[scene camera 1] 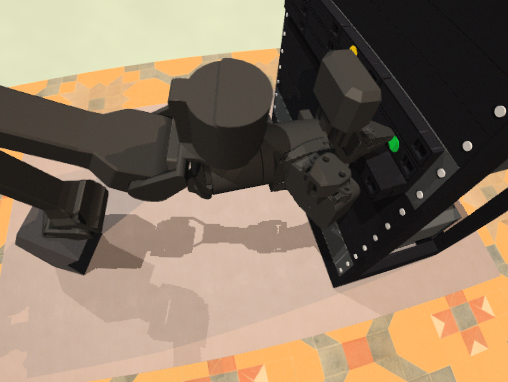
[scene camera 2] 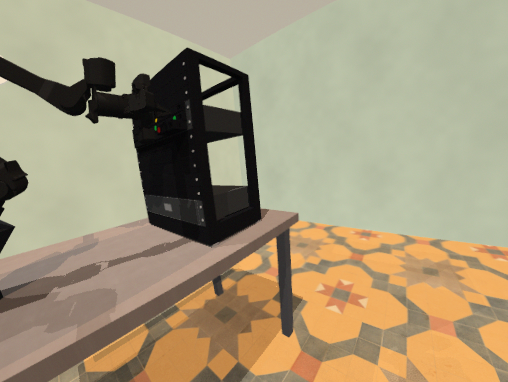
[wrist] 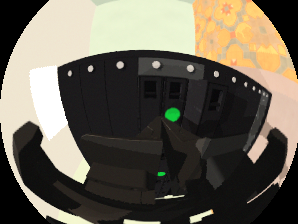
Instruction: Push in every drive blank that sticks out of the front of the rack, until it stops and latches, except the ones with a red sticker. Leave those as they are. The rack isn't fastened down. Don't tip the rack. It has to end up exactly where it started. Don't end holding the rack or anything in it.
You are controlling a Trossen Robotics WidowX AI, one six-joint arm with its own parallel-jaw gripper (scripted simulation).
In view: the gripper point(scene camera 2: 170, 113).
The gripper also shows in the wrist view point(wrist: 160, 120).
